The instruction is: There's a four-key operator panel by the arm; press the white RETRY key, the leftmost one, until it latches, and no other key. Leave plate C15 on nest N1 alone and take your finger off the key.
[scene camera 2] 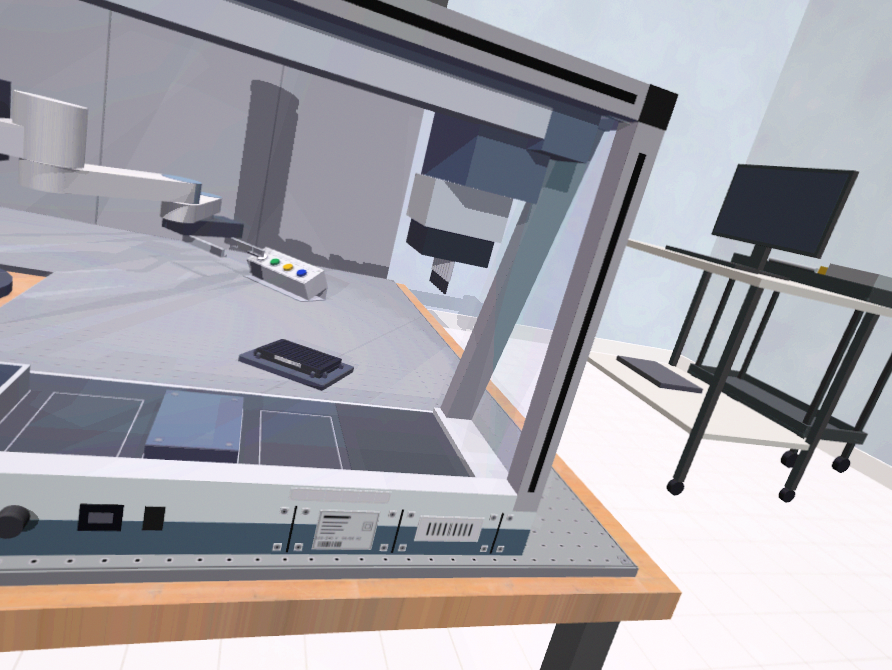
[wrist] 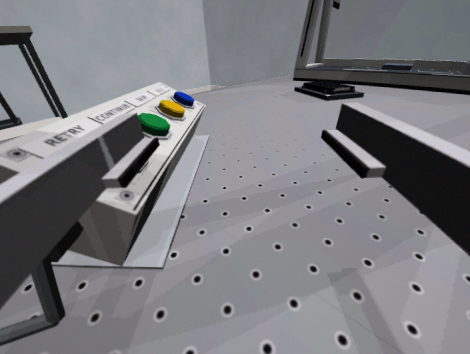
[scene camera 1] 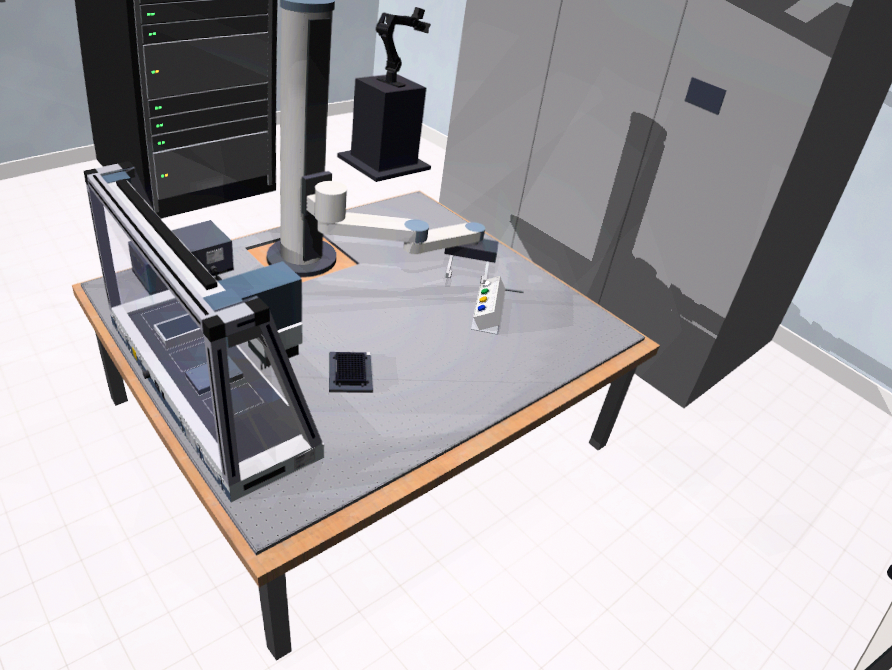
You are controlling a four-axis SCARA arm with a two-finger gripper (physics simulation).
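Seen in the pictures: gripper, fingertip midpoint: (scene camera 2: 243,253) (wrist: 239,124) (scene camera 1: 465,278); arm's base, link origin: (scene camera 1: 301,258).
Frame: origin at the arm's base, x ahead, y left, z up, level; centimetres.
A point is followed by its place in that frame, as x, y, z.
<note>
The key panel (scene camera 1: 488,317) @[68.7, 26.0, 7.2] (scene camera 2: 286,278) (wrist: 107,232) @[52.5, 41.1, 4.9] has green, yellow and blue keys in a row. The white RETRY key (scene camera 1: 486,283) (scene camera 2: 261,256) is at its near-arm end. My gripper (scene camera 1: 466,278) @[50.1, 32.9, 8.8] (scene camera 2: 239,253) @[50.1, 32.9, 8.8] (wrist: 239,124) @[50.1, 32.9, 8.8] is open and empty. One finger is over the white key's end of the panel and mostly hides that key in the wrist view; contact and whether the key is latched cannot be told. The other finger is off the panel, above the table. Dark plate C15 (scene camera 1: 351,367) (scene camera 2: 299,356) sits on nest N1 (scene camera 1: 333,385) (scene camera 2: 323,382).
The green key (scene camera 1: 484,291) @[58.2, 34.2, 8.1] (scene camera 2: 274,261) @[57.8, 34.1, 8.1] (wrist: 154,124) @[57.1, 34.9, 8.1] is beside the white one. A gantry machine (scene camera 1: 223,403) @[85.0, -69.3, 32.1] (scene camera 2: 584,310) @[82.8, -70.5, 30.4] stands along one table side. A tall grey cabinet (scene camera 1: 576,144) stands behind the panel. A thin cable (scene camera 1: 513,290) @[56.6, 51.3, 1.8] leaves the panel.
</note>
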